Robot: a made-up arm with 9 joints. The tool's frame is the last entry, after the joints. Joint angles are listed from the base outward.
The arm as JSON. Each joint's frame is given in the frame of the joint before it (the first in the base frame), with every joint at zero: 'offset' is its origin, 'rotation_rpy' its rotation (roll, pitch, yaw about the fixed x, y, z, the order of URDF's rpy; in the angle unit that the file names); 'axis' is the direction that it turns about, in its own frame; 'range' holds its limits. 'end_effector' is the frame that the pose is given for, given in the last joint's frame.
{
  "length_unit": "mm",
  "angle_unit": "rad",
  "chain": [
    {
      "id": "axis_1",
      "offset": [
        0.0,
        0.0,
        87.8
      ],
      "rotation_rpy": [
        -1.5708,
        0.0,
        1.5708
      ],
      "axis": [
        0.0,
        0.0,
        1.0
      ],
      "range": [
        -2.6,
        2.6
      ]
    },
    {
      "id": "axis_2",
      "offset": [
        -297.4,
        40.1,
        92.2
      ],
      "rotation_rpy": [
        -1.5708,
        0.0,
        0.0
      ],
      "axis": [
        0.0,
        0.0,
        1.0
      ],
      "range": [
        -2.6,
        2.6
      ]
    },
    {
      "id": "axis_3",
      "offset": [
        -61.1,
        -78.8,
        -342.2
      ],
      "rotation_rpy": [
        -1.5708,
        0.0,
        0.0
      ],
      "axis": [
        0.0,
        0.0,
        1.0
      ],
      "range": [
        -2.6,
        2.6
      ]
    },
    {
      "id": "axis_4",
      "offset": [
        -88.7,
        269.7,
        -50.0
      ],
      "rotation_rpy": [
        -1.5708,
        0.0,
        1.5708
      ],
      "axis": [
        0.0,
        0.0,
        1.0
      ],
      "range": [
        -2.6,
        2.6
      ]
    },
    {
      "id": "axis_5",
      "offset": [
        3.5,
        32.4,
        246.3
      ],
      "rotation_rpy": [
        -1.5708,
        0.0,
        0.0
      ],
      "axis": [
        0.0,
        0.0,
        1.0
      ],
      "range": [
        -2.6,
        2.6
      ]
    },
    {
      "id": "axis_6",
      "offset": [
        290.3,
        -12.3,
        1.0
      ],
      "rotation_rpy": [
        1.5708,
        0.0,
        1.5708
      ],
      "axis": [
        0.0,
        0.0,
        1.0
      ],
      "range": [
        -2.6,
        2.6
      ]
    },
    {
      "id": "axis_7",
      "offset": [
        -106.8,
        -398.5,
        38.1
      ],
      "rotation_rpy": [
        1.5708,
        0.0,
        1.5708
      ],
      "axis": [
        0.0,
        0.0,
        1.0
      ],
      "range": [
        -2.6,
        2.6
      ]
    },
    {
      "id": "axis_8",
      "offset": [
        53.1,
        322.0,
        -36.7
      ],
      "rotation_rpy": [
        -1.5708,
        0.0,
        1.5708
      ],
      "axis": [
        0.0,
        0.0,
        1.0
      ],
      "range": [
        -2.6,
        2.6
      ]
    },
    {
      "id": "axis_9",
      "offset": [
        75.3,
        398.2,
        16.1
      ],
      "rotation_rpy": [
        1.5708,
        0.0,
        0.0
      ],
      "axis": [
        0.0,
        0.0,
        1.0
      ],
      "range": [
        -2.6,
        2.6
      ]
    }
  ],
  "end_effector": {
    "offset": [
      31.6,
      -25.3,
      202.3
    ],
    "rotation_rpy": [
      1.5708,
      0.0,
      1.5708
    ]
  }
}
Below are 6 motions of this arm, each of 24 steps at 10 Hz.
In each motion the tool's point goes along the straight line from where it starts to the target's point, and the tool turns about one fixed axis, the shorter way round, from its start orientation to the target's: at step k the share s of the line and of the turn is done. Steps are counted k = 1, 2, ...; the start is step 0. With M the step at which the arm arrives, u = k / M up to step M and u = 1 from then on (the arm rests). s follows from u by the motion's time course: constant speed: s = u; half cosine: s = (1 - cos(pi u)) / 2; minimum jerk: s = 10 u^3 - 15 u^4 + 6 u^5.
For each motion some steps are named. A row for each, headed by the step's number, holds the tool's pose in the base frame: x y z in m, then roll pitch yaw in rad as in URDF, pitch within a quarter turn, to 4 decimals.
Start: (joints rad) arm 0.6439 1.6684 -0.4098 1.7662 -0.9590 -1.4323 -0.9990 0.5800 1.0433
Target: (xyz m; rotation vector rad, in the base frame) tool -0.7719 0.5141 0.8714 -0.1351 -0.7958 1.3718
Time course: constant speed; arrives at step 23
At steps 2, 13, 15, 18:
2: -0.9326 0.3004 0.5533 -2.5724 -1.3393 2.2676
13: -0.8484 0.4123 0.7199 -1.1282 -0.9090 1.4355
15: -0.8331 0.4327 0.7502 -1.0148 -0.8110 1.4429
18: -0.8102 0.4632 0.7957 -0.8607 -0.6664 1.4791

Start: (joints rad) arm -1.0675 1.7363 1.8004 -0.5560 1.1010 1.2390 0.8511 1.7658 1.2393
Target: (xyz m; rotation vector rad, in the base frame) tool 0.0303 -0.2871 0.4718 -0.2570 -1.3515 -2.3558
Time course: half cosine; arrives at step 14
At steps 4, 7, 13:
4: -0.1533 -0.5456 0.1023 1.7642 -1.2616 1.7414
7: -0.0828 -0.4463 0.2442 1.0307 -0.9944 2.7861
13: 0.0275 -0.2911 0.4661 0.9857 -0.3784 -2.8756

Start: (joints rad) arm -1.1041 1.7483 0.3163 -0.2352 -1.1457 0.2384 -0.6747 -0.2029 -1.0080
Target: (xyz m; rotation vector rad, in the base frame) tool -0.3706 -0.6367 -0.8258 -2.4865 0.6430 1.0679
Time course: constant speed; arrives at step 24
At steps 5, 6, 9, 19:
5: -1.0059 -0.2971 -0.0866 0.4612 0.2383 -2.9999
6: -0.9725 -0.3150 -0.1255 0.4873 0.3428 -2.9958
9: -0.8721 -0.3686 -0.2422 0.5791 0.6548 -2.9615
19: -0.5378 -0.5473 -0.6313 2.7180 1.3072 -0.9738

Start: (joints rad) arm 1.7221 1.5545 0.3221 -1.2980 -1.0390 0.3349 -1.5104 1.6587 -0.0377
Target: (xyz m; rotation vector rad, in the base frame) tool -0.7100 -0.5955 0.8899 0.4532 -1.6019 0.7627
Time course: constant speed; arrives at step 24
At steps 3, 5, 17, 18, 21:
3: -0.7499 0.0337 0.4207 -2.2766 -0.6667 -3.0189
5: -0.7461 -0.0262 0.4654 -2.2722 -0.7351 -3.0466
17: -0.7233 -0.3858 0.7335 -2.1402 -1.1387 2.9770
18: -0.7214 -0.4157 0.7558 -2.1118 -1.1710 2.9386
21: -0.7157 -0.5056 0.8229 -1.9856 -1.2641 2.7829

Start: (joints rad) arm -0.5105 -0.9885 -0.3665 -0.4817 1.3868 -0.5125 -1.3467 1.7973 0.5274
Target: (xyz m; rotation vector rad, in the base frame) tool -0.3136 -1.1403 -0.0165 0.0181 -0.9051 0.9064
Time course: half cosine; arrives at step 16
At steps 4, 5, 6, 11, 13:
4: -0.0927 -0.6308 0.6566 -0.3036 0.1731 1.9853
5: -0.1123 -0.6760 0.5969 -0.3504 0.1004 1.9070
6: -0.1346 -0.7276 0.5287 -0.3964 0.0134 1.8223
11: -0.2561 -1.0077 0.1587 -0.5202 -0.5023 1.3975
13: -0.2918 -1.0900 0.0500 -0.5110 -0.6590 1.2614

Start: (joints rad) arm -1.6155 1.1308 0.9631 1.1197 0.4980 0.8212 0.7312 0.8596 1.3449
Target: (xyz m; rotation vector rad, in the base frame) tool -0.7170 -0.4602 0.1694 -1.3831 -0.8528 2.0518
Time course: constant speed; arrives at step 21
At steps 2, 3, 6, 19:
2: -0.9205 -0.8371 -0.3574 2.8964 0.0931 0.6049
3: -0.9098 -0.8172 -0.3297 2.9652 0.1716 0.6194
6: -0.8777 -0.7577 -0.2465 -3.0937 0.3983 0.6993
19: -0.7384 -0.4999 0.1139 -1.4520 0.7504 1.8518

